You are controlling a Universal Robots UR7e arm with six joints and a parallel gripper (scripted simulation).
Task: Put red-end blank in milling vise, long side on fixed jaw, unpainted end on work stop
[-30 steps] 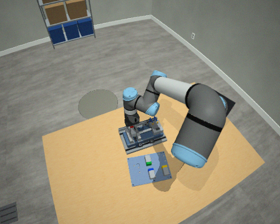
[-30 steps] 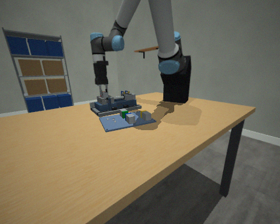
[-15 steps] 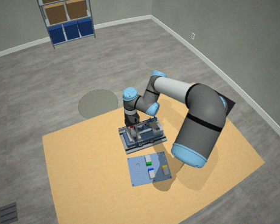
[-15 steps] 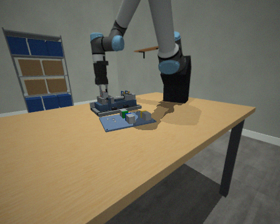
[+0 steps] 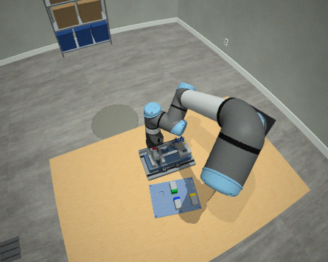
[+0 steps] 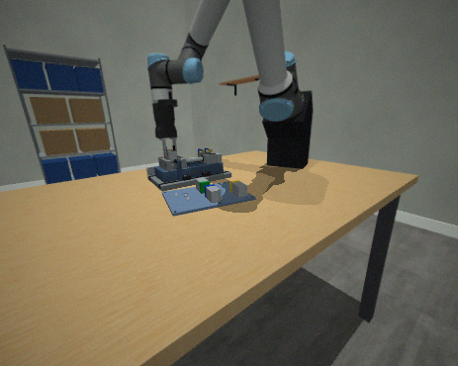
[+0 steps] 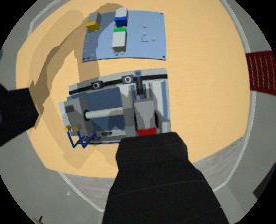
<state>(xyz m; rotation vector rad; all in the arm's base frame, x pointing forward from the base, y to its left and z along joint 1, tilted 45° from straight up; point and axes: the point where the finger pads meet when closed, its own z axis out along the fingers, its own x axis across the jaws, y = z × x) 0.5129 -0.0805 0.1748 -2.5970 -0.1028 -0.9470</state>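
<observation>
Now: the red-ended blank 2 cm below my hand. The rest, counted from my hand: green-ended blank: 18 cm to the left, 10 cm below, 8 cm behind; milling vise: 9 cm below, 7 cm behind, 1 cm to the right; plate: 22 cm to the left, 12 cm below, 8 cm behind.
</observation>
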